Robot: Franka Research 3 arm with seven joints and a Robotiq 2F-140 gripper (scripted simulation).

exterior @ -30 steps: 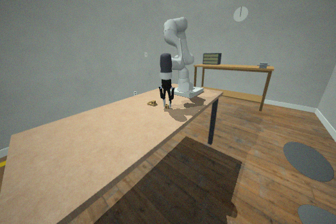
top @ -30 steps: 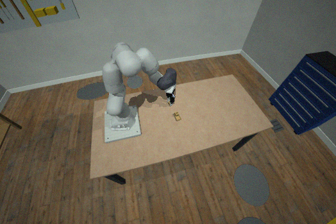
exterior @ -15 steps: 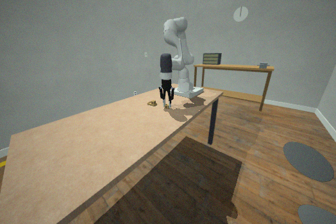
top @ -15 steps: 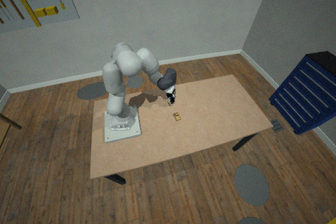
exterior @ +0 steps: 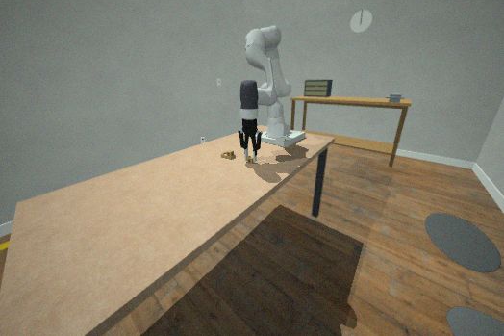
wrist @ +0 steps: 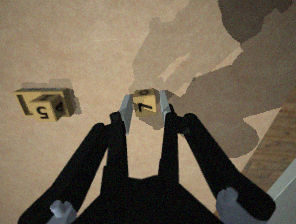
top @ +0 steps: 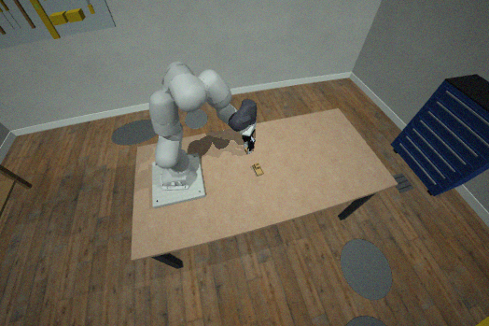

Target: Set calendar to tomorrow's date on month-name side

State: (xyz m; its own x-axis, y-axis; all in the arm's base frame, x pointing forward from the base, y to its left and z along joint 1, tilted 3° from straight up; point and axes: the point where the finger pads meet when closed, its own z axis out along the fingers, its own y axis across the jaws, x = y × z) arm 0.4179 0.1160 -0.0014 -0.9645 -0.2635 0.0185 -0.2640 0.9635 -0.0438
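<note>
My gripper is now 30 mm above the wooden digit cube. From my hand the other things lie so: wooden tray 30 mm ahead, 160 mm to the right, 30 mm below.
</note>
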